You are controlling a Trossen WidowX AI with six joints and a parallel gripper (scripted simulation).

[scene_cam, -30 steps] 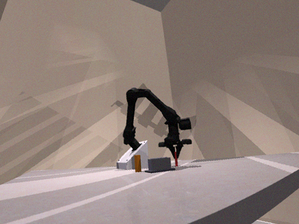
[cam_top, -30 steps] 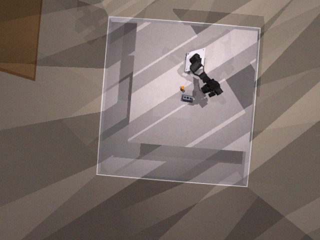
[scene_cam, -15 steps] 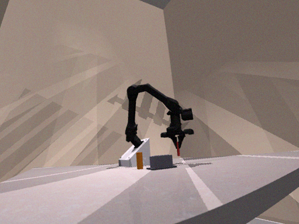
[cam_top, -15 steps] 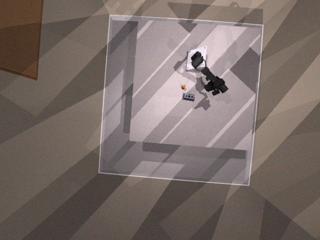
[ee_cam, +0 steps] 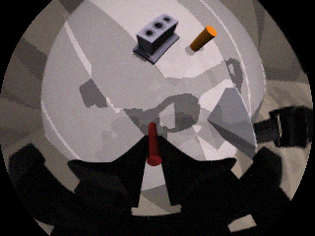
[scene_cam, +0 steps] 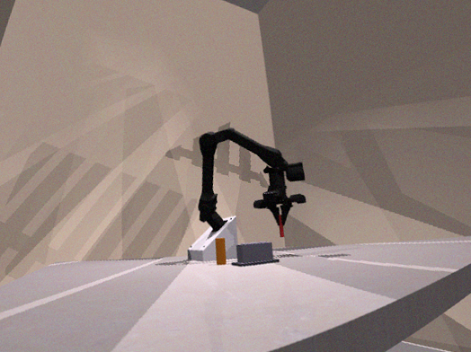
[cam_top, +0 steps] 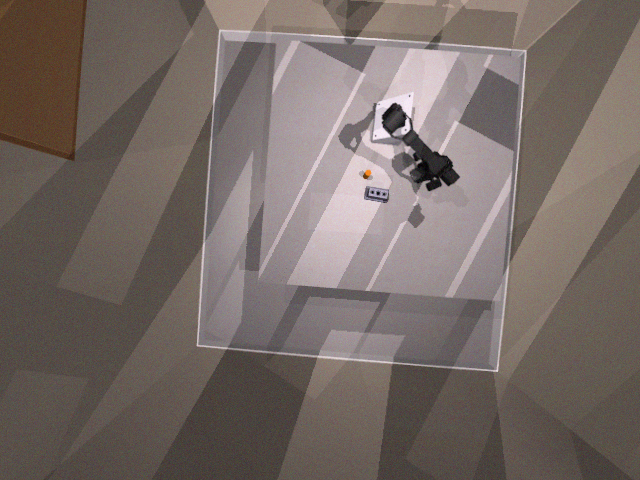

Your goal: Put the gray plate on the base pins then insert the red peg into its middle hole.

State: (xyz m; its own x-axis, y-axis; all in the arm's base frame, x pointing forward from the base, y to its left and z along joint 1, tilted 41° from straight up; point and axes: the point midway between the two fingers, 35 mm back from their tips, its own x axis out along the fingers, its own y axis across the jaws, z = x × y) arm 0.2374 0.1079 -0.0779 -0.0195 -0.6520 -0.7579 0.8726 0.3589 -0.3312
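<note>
The gray plate lies 180 mm to the right of my gripper tip, 100 mm ahead of it and 70 mm below it. From my gripper tip the other things lie so: base 180 mm to the right, 100 mm below, 100 mm ahead; then orange cylinder 250 mm to the right, 70 mm below, 10 mm ahead; then red peg right at my gripper tip.
</note>
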